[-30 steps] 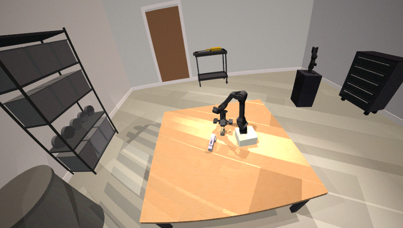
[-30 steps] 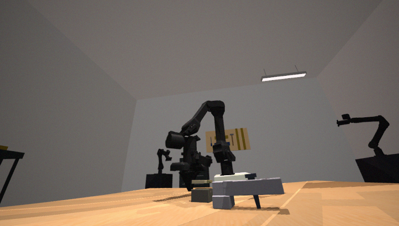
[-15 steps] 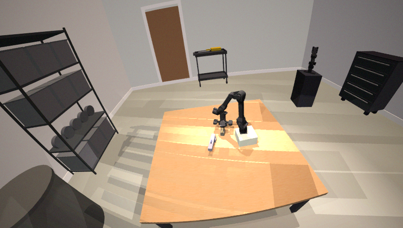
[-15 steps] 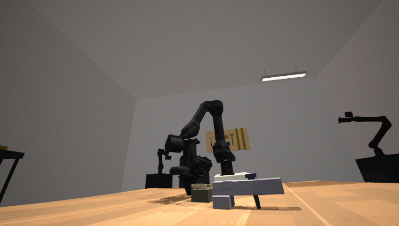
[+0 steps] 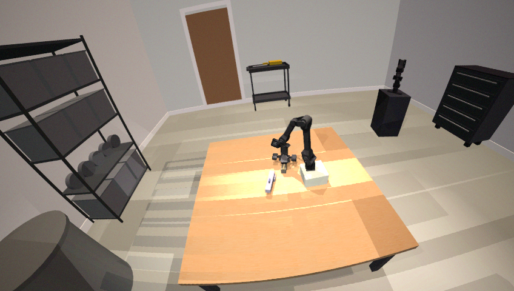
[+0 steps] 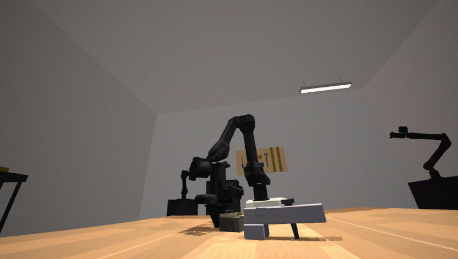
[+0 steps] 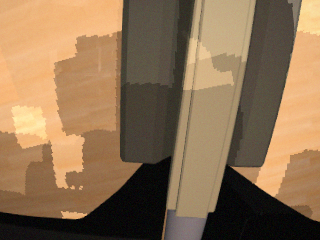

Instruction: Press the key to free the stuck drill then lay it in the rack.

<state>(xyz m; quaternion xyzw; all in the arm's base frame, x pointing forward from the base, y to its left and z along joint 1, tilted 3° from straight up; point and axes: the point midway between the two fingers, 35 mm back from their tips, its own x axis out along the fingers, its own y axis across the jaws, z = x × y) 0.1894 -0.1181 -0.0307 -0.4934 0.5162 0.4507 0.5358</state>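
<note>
My gripper tip is now 40 mm to the right of the drill and 40 mm below it. Round my gripper tip: dark t-shaped post: 100 mm ahead, 230 mm to the left, 40 mm above; then rack: 50 mm to the left, 10 mm above; then long grey body: 100 mm ahead, 210 mm to the left, 40 mm above.
</note>
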